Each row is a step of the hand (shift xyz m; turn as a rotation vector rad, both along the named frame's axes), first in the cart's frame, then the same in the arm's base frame.
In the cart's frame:
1: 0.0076 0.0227 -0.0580 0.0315 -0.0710 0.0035
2: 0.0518 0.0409 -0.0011 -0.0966 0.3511 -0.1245
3: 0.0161 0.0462 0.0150 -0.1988 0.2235 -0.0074
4: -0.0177 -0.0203 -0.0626 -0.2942 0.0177 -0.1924
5: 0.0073 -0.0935 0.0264 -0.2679 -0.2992 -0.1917
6: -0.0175 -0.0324 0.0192 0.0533 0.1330 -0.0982
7: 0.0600 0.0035 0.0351 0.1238 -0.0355 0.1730
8: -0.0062 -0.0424 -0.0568 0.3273 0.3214 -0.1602
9: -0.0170 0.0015 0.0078 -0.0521 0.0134 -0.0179
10: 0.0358 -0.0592 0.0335 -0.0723 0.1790 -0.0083
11: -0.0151 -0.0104 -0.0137 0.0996 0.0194 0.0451
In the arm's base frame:
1: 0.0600 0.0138 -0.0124 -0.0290 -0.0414 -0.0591
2: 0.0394 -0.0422 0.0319 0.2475 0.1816 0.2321
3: 0.0175 -0.0127 0.0464 0.0550 0.2232 0.1915
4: 0.0328 0.0325 -0.0501 0.0620 0.3376 -0.0778
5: -0.0668 -0.0290 -0.0648 -0.0939 0.2647 -0.3452
6: -0.0378 0.0058 -0.0163 0.1640 -0.0005 0.0571
7: -0.0057 -0.0665 0.0196 -0.1130 -0.1741 0.0587
8: 0.0207 0.0165 -0.0660 0.4023 -0.2112 0.1722
9: -0.0111 0.0139 0.0061 0.0036 0.0565 0.0036
10: -0.0450 -0.0528 -0.0331 0.0750 0.0976 0.1489
11: 0.0003 0.0168 -0.0156 0.0079 -0.1044 0.0369

